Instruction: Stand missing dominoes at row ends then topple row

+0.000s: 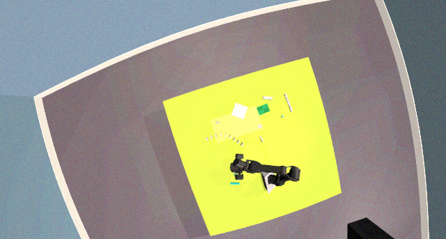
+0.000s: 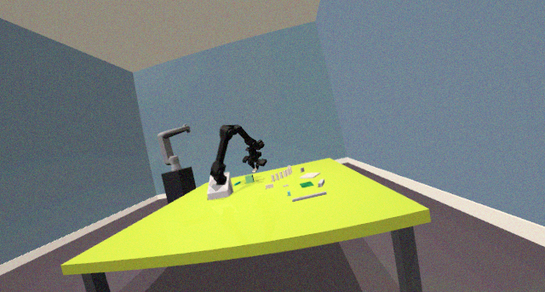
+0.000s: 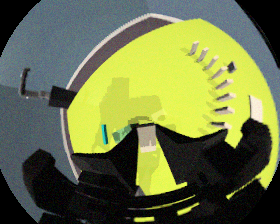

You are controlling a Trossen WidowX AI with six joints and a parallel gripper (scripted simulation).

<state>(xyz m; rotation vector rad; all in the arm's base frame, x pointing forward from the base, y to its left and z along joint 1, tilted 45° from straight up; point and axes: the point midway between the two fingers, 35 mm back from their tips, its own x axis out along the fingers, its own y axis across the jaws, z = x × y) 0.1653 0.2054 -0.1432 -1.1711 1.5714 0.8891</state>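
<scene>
The green block is 70 mm below my gripper tip and 70 mm behind it. Round my gripper tip: green tile 390 mm ahead, 320 mm to the right, 100 mm below; then white square tile 410 mm ahead, 120 mm to the right, 90 mm below; then cyan bar 190 mm behind, 90 mm below, 20 mm to the left.
</scene>
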